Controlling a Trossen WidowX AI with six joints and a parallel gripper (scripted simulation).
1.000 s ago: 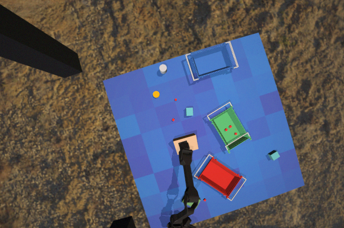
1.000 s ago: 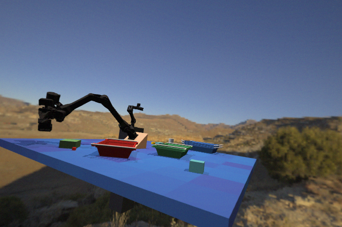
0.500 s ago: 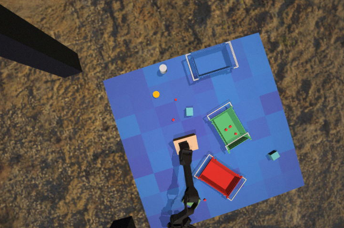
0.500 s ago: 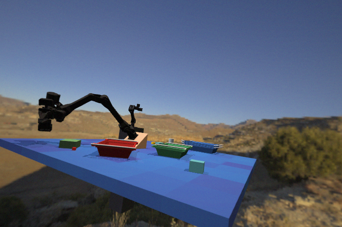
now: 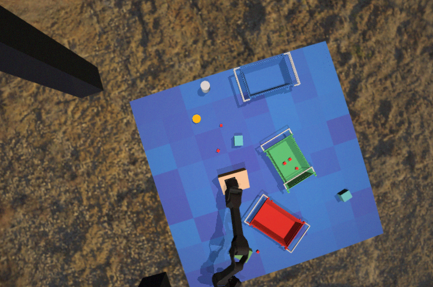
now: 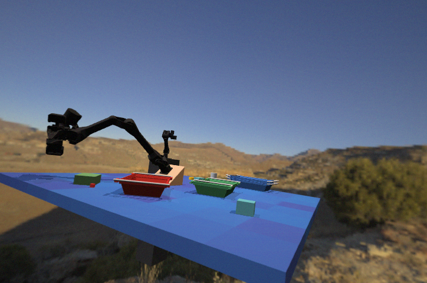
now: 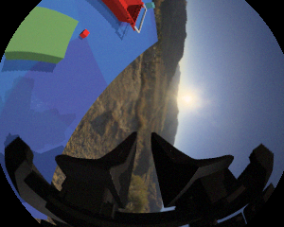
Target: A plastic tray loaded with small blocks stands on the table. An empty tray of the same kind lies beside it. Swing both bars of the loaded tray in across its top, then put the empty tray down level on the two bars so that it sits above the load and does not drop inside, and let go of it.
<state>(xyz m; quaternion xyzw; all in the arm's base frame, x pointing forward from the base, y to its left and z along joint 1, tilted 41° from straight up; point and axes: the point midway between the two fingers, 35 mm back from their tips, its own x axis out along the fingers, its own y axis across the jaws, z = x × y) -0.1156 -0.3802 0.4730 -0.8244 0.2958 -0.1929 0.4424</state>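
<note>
Right now my gripper tip is 44 cm short of the small red block, 61 cm to the right of it and 16 cm above it. From my gripper tip the other things lie so: red tray 29 cm ahead, 29 cm to the left, 13 cm below; then small red cube 13 cm ahead, 13 cm to the left, 16 cm below; then green block 3 cm ahead, 17 cm to the left, 15 cm below.
</note>
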